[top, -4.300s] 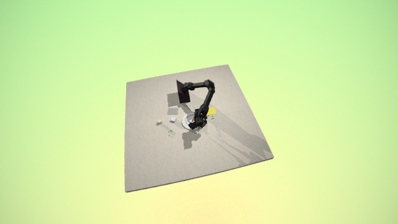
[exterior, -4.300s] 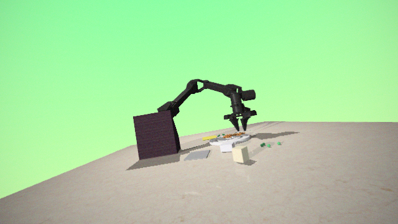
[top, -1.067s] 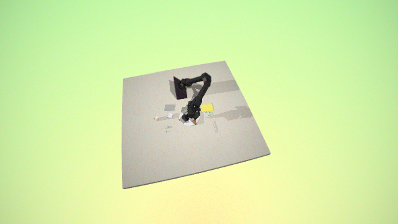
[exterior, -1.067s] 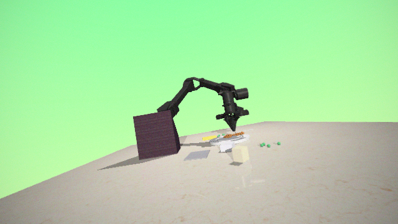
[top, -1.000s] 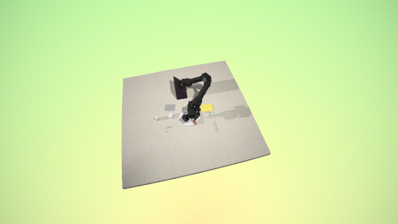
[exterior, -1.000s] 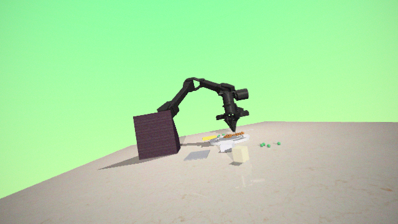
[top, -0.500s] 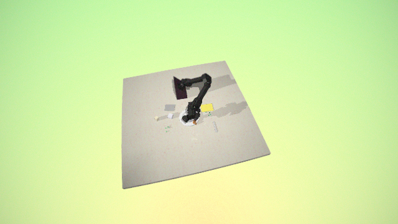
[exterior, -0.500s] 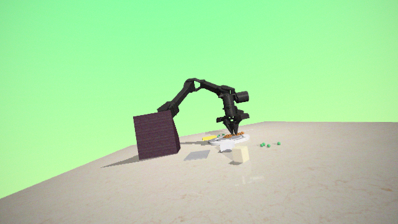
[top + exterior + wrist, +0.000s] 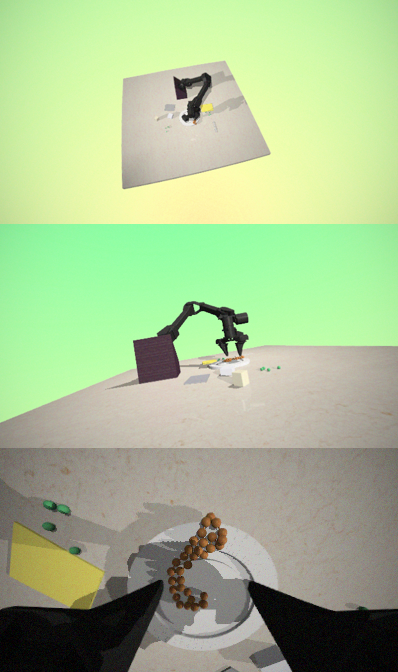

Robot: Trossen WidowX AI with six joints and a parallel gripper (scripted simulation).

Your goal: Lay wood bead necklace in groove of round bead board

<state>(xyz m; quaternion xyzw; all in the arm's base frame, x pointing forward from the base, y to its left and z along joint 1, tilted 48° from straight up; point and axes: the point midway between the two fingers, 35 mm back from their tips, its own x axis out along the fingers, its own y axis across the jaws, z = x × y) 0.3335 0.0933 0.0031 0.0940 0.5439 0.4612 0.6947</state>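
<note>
The round white bead board lies 30 mm behind my gripper tip, 20 mm to the right of it and 20 mm below it. The rest, counted from my gripper tip: thin white strip (120 mm ahead, 200 mm to the left, 30 mm below); yellow card (120 mm behind, 170 mm to the left, 30 mm below); grey flat plate (190 mm behind, 200 mm to the right, 30 mm below).
</note>
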